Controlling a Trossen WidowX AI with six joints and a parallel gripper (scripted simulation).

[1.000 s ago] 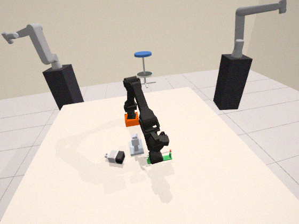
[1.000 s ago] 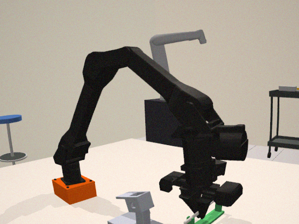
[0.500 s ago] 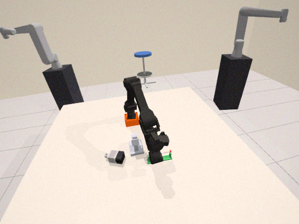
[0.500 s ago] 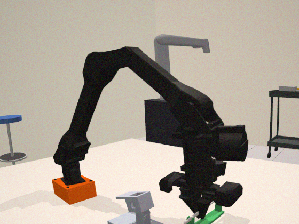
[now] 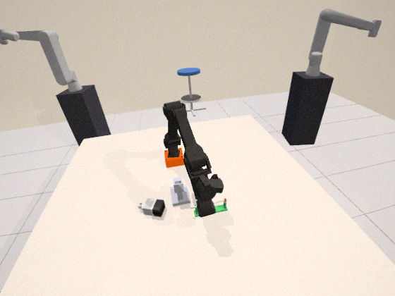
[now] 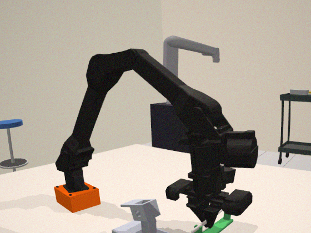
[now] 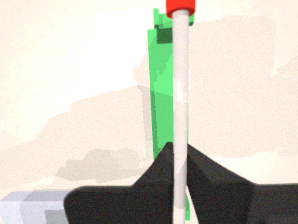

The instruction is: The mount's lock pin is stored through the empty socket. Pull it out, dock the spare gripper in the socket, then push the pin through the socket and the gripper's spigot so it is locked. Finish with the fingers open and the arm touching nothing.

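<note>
The green cradle is 2 cm to the left of my gripper tip and 1 cm behind it. From my gripper tip the other things lie so: spare gripper (24 cm to the right, 2 cm behind); then grey mount (11 cm to the right, 9 cm behind, 3 cm above).
</note>
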